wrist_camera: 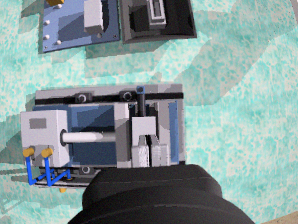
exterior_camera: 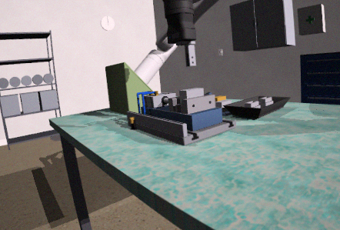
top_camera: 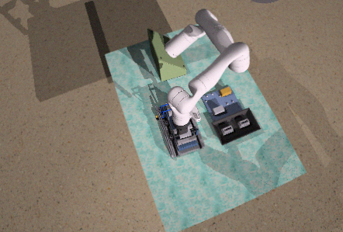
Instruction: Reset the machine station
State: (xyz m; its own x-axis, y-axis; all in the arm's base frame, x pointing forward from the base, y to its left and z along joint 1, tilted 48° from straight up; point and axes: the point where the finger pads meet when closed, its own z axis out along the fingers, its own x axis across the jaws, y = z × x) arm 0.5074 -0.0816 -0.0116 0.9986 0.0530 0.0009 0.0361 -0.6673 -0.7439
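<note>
My hand is 100 mm above the gray blank. Also, from my hand: fixed jaw: 20 mm ahead, 120 mm below; blue infeed plate: 150 mm behind, 270 mm to the left, 190 mm below; vise: 80 mm behind, 160 mm below.
</note>
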